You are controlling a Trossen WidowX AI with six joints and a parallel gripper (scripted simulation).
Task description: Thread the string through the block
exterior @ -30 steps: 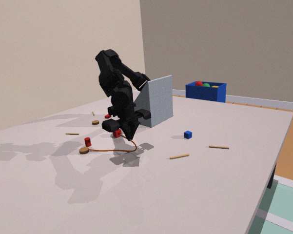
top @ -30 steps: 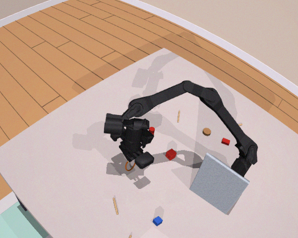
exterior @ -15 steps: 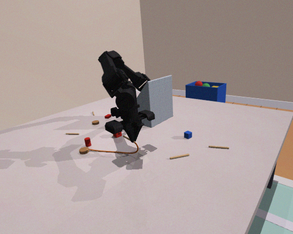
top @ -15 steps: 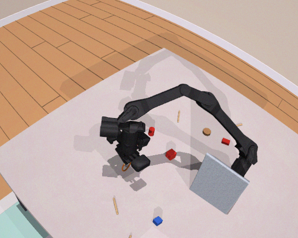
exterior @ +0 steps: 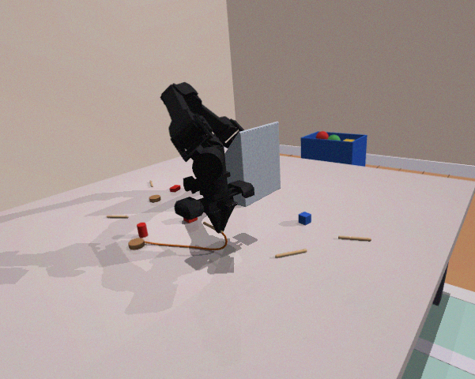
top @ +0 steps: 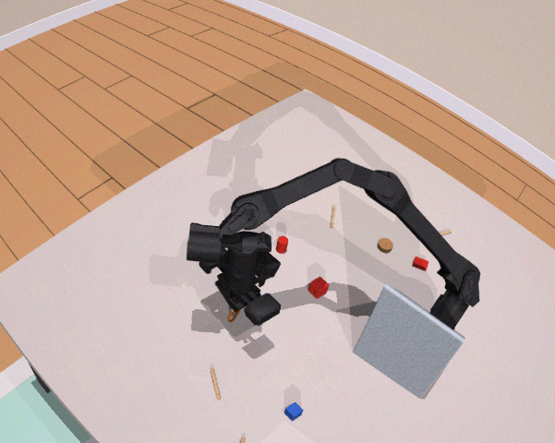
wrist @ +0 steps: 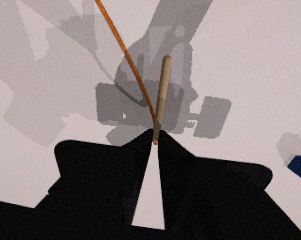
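The red cylinder is 70 mm ahead of my gripper tip, 240 mm to the right of it and 40 mm below it. The rest, counted from my gripper tip: flat red piece 200 mm behind, 460 mm to the right, 50 mm below; then thin wooden stick 10 mm to the right; then blue cube 240 mm behind, 80 mm to the left, 40 mm below.
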